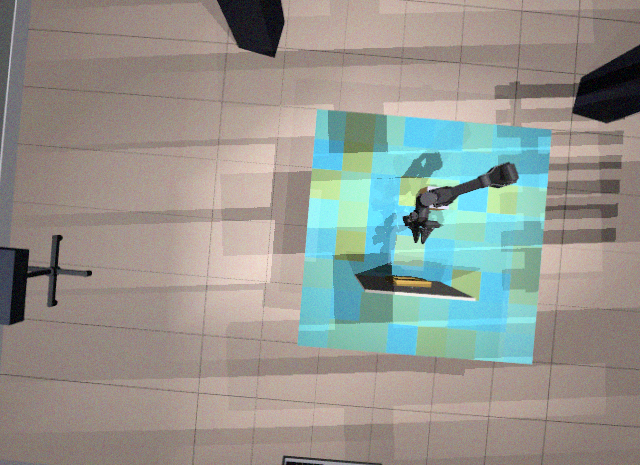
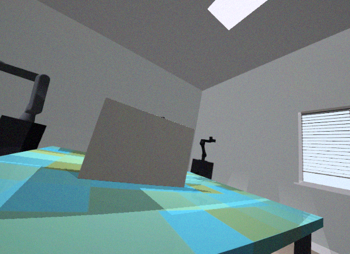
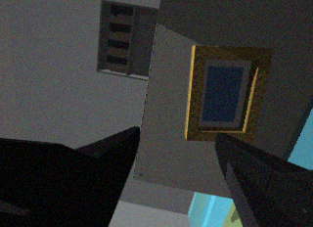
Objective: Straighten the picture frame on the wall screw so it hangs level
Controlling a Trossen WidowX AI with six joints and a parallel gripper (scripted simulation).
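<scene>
Right now my gripper tip is 19 cm short of the picture frame, 3 cm to the right of it and 9 cm above it. From my gripper tip the other things lie so: wall panel: 20 cm ahead, 4 cm to the left, 10 cm below.
</scene>
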